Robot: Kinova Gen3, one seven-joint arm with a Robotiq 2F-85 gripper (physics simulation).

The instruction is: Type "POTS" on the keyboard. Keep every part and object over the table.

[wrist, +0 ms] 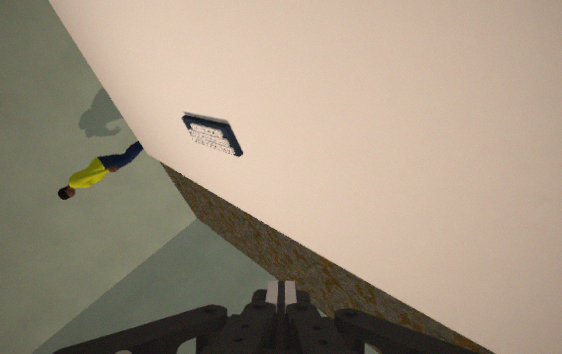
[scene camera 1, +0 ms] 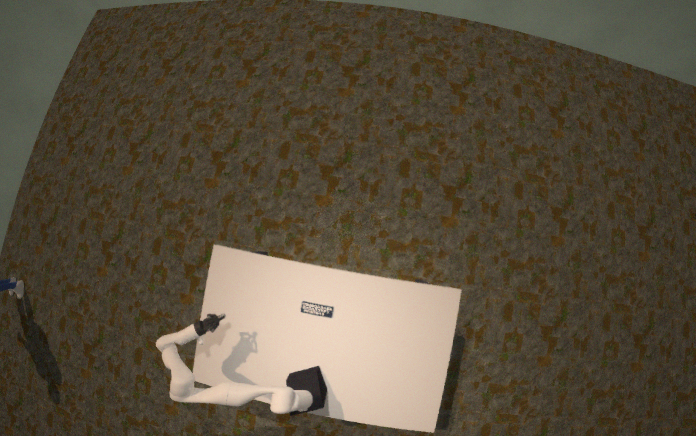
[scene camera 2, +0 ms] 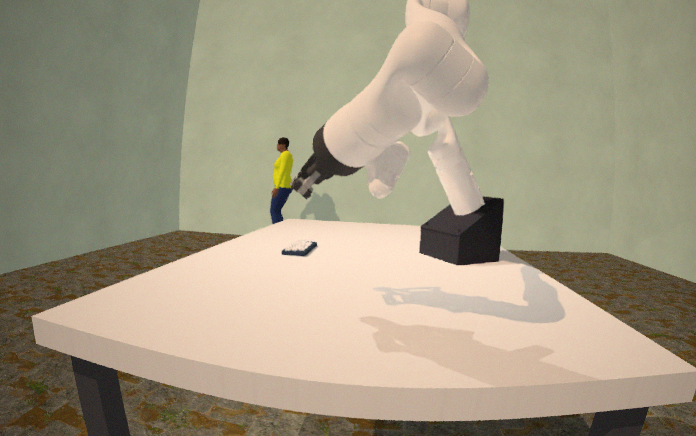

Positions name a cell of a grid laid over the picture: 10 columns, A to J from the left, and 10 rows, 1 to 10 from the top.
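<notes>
My gripper (scene camera 2: E5) visible. Gripper (wrist: F9) visible too.
</notes>
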